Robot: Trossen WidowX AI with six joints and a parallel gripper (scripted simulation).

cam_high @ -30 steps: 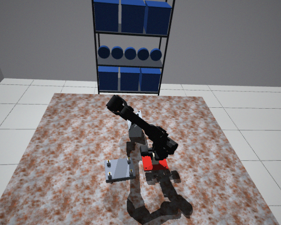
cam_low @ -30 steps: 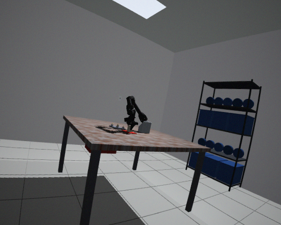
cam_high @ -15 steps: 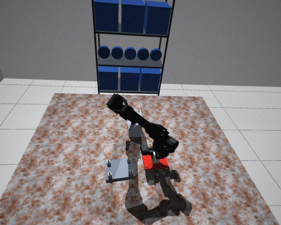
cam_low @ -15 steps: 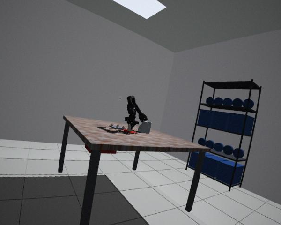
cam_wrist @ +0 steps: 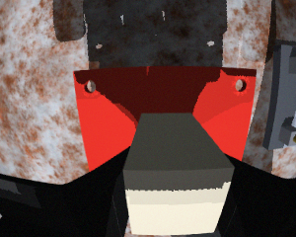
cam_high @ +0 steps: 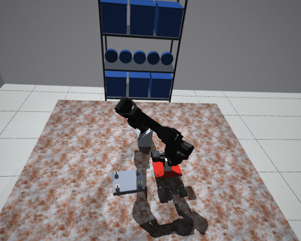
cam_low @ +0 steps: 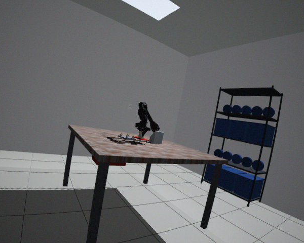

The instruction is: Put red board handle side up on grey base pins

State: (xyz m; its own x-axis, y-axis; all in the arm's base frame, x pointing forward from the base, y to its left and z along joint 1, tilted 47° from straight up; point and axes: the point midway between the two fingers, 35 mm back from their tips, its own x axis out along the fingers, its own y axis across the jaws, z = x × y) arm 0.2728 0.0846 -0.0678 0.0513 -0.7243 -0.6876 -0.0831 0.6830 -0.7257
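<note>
The grey base is 210 mm to the right of my gripper tip, 60 mm below it and 40 mm ahead of it. Also, from my gripper tip: red board (right at my gripper tip).
</note>
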